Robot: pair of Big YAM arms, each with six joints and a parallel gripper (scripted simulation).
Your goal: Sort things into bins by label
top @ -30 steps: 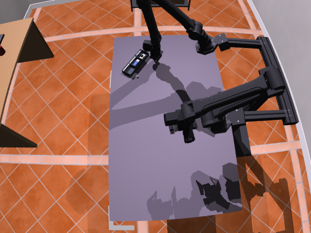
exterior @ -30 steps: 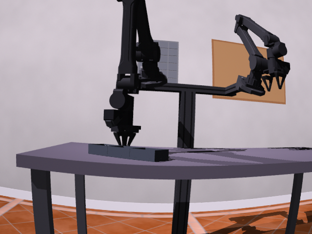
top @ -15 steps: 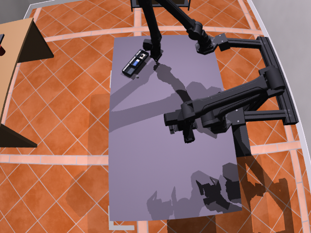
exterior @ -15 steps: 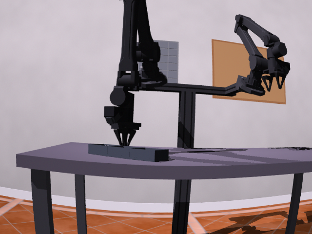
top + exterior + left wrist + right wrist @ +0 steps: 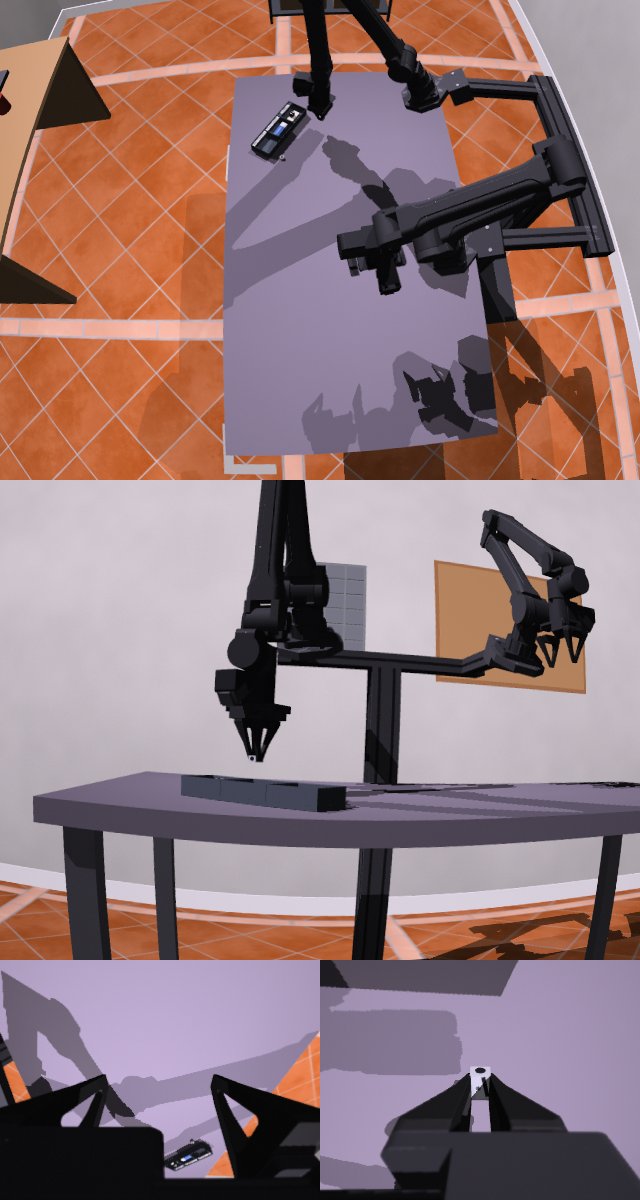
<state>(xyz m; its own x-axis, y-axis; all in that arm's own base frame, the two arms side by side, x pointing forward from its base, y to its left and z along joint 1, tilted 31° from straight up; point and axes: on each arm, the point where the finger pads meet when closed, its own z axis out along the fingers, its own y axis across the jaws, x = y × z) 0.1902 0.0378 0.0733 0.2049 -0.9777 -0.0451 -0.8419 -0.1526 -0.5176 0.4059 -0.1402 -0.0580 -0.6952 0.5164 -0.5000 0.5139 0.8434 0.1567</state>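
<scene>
My right hand is 160 mm short of the bin row, 50 mm above it and 10 mm to the right of it. From my right hand the other things lie so: white card 110 mm ahead, 60 mm below, 50 mm to the right.
</scene>
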